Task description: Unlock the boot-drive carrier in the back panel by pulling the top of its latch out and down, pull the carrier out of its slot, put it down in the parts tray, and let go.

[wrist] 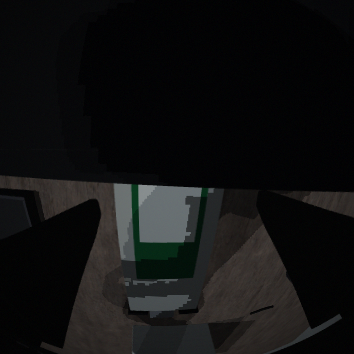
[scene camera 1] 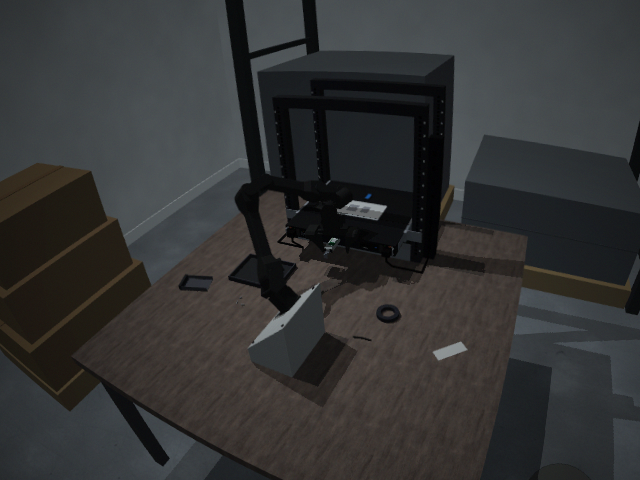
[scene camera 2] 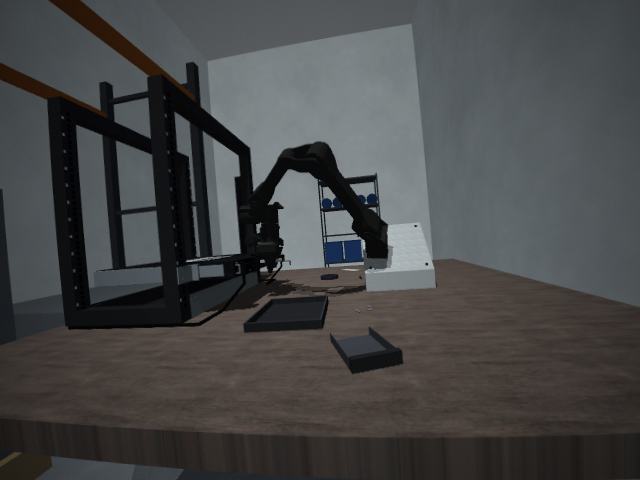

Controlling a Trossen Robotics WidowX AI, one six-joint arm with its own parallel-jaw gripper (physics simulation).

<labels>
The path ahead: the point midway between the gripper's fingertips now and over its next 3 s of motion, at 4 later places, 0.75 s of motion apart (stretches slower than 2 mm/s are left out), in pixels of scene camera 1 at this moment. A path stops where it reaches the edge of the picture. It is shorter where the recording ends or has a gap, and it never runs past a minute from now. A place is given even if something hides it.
My gripper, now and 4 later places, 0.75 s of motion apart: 335, 252; 332, 253; 328, 260; 327, 255; 319, 254
</labels>
